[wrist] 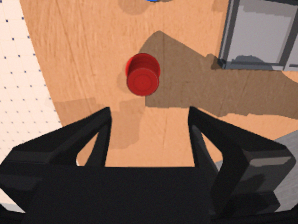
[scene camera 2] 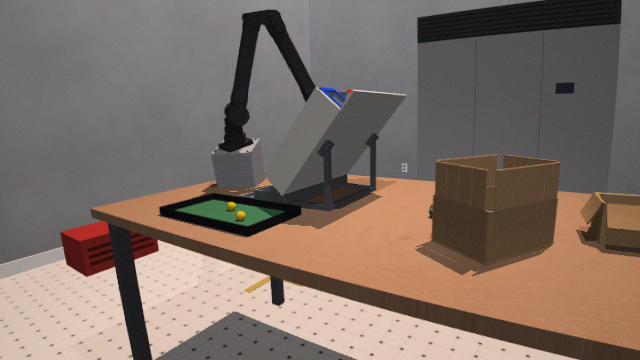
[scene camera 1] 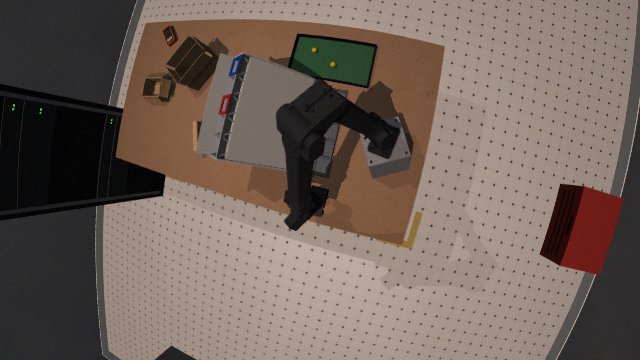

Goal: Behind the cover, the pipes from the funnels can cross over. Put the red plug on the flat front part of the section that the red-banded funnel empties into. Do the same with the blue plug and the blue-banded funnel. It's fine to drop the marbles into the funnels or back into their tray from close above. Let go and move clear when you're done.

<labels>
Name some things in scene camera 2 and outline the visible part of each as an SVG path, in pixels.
A green tray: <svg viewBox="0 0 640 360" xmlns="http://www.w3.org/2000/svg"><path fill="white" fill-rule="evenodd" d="M159 207L161 216L247 237L301 215L301 206L217 193ZM237 212L243 211L246 214L246 218L244 220L238 220L236 218ZM228 203L235 203L235 210L229 210L227 208Z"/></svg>
</labels>
